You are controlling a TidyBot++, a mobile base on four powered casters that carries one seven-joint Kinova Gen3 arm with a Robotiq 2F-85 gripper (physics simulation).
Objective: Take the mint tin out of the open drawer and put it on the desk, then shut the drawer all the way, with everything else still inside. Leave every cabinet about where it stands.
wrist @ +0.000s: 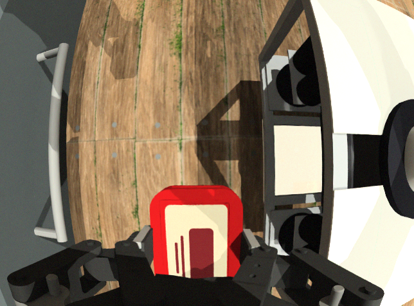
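The mint tin, red with a cream label and dark red marks, is at the bottom middle of the wrist view. My gripper is shut on it, with one finger pad against each side. The tin is held up above the wooden floor, and its near end is hidden by the gripper body. A grey cabinet or drawer front with a pale bar handle shows at the left. The drawer's inside and the desk cannot be made out.
The plank floor lies below, between the grey front and the robot's own base. The base, with a white top, a dark frame and black round parts, takes up the right side. Its shadow falls on the floor beside it.
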